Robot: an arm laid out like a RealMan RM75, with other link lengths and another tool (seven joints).
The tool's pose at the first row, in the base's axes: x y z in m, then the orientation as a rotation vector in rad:
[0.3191 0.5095 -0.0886 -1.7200 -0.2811 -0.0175]
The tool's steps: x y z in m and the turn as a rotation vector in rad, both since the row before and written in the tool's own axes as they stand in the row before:
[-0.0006 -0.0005 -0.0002 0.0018 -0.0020 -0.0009]
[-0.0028 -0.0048 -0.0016 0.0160 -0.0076 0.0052]
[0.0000 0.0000 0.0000 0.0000 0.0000 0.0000]
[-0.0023 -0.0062 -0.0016 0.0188 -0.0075 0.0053]
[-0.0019 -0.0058 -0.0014 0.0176 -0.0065 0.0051]
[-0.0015 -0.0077 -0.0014 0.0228 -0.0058 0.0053]
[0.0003 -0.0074 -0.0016 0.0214 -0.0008 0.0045]
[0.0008 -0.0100 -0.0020 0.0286 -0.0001 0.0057]
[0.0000 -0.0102 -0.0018 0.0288 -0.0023 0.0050]
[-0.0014 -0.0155 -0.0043 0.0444 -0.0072 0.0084]
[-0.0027 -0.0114 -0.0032 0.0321 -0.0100 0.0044]
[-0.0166 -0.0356 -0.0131 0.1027 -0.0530 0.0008]
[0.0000 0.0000 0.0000 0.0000 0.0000 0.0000]
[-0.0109 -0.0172 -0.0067 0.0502 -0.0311 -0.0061]
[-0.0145 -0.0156 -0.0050 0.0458 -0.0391 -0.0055]
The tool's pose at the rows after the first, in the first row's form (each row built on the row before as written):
[0.3184 0.5093 -0.0882 -1.7182 -0.2833 -0.0162]
[0.3150 0.5079 -0.0837 -1.7034 -0.2839 -0.0036]
[0.3150 0.5079 -0.0837 -1.7034 -0.2839 -0.0036]
[0.3119 0.5067 -0.0778 -1.6858 -0.2842 0.0093]
[0.3092 0.5056 -0.0722 -1.6693 -0.2840 0.0210]
[0.3067 0.5046 -0.0647 -1.6476 -0.2828 0.0329]
[0.3061 0.5036 -0.0572 -1.6270 -0.2785 0.0399]
[0.3057 0.5023 -0.0471 -1.5994 -0.2722 0.0481]
[0.3046 0.5008 -0.0369 -1.5715 -0.2682 0.0575]
[0.3021 0.4962 -0.0216 -1.5286 -0.2643 0.0752]
[0.2989 0.4920 -0.0107 -1.4973 -0.2665 0.0902]
[0.2821 0.4728 0.0220 -1.3944 -0.2997 0.1424]
[0.2821 0.4728 0.0220 -1.3944 -0.2997 0.1424]
[0.2723 0.4605 0.0366 -1.3424 -0.3241 0.1657]
[0.2592 0.4480 0.0489 -1.2941 -0.3550 0.1939]

